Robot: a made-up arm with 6 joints.
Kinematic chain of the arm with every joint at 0, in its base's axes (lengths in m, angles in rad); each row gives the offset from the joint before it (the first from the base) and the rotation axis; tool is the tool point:
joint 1: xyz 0 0 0.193 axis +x
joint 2: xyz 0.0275 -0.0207 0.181 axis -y
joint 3: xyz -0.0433 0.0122 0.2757 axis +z
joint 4: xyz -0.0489 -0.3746 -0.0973 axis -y
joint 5: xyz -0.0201 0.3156 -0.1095 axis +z
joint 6: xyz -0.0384 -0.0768 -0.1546 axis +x
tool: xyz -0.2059 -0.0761 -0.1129
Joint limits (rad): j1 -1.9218..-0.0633 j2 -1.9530..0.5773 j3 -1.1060..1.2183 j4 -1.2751..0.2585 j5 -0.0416..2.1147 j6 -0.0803..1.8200
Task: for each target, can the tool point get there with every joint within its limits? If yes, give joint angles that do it. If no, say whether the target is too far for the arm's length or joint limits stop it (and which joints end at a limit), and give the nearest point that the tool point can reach.
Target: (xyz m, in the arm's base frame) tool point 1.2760 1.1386 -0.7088
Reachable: no: too far | nearest point 0.4872 0.5315 -0.1651 | short by 1.134 m
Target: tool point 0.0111 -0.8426 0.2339
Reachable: no: joint limits stop it (at a limit: joint 1, joint 2, joint 3) | nearest point 0.0884 -0.5367 0.2817 | short by 0.319 m
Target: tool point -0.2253 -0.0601 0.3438
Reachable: yes | joints -1.1924 -1.7174 0.9813 -0.0572 1.5906 0.3964
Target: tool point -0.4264 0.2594 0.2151
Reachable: yes | joints -1.6862 -0.4030 -0.2927 -0.2469 0.5005 1.3938
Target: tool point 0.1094 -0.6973 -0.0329
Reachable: no: joint limits stop it (at a limit: joint 1, joint 2, joint 3, joint 4, joint 6) | nearest point 0.1366 -0.5314 0.2276 | short by 0.310 m
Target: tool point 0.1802 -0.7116 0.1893
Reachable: no: joint limits stop it (at a limit: joint 1, joint 2, joint 3, joint 4) | nearest point 0.1849 -0.5440 0.2465 | short by 0.177 m
